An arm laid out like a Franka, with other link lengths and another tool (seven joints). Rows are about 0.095 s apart.
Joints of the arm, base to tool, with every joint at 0 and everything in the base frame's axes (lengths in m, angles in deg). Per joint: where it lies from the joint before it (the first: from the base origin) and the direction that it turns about. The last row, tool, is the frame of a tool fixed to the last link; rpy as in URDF.
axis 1: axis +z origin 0 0 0.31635
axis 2: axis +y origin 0 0 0
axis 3: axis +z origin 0 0 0.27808
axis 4: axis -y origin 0.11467 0 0
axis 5: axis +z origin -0.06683 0 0.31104
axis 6: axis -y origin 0 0 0
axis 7: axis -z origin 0.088 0 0
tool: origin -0.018 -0.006 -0.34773 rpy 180 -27.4 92.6
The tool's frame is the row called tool.
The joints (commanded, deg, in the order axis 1, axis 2, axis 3, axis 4, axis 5, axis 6, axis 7), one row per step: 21.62, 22.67, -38.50, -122.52, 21.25, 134.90, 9.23; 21.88, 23.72, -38.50, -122.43, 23.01, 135.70, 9.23; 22.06, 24.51, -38.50, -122.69, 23.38, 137.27, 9.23; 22.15, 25.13, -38.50, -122.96, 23.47, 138.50, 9.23; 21.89, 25.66, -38.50, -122.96, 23.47, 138.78, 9.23; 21.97, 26.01, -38.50, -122.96, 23.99, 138.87, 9.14; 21.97, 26.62, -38.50, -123.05, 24.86, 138.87, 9.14; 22.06, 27.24, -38.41, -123.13, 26.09, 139.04, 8.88; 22.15, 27.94, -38.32, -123.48, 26.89, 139.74, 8.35; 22.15, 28.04, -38.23, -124.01, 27.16, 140.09, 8.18; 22.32, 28.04, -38.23, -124.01, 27.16, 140.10, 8.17
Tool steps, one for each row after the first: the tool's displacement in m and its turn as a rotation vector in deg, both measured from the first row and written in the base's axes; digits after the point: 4 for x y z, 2 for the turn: 0.0032, 0.0024, -0.0061, 0.16, -0.39, -1.05; 0.0057, -0.0016, -0.0114, -0.70, -0.88, -1.21; 0.0064, -0.0057, -0.0157, -1.48, -1.13, -1.25; 0.0043, -0.0099, -0.0191, -1.83, -0.88, -1.50; 0.0039, -0.0090, -0.0214, -1.73, -0.81, -1.73; 0.0010, -0.0080, -0.0260, -1.50, -0.45, -2.43; -0.0001, -0.0052, -0.0307, -1.14, -0.36, -2.98; -0.0024, -0.0055, -0.0366, -1.27, -0.24, -3.00; -0.0060, -0.0050, -0.0396, -1.22, -0.02, -3.11; -0.0055, -0.0037, -0.0396, -1.22, -0.03, -2.93
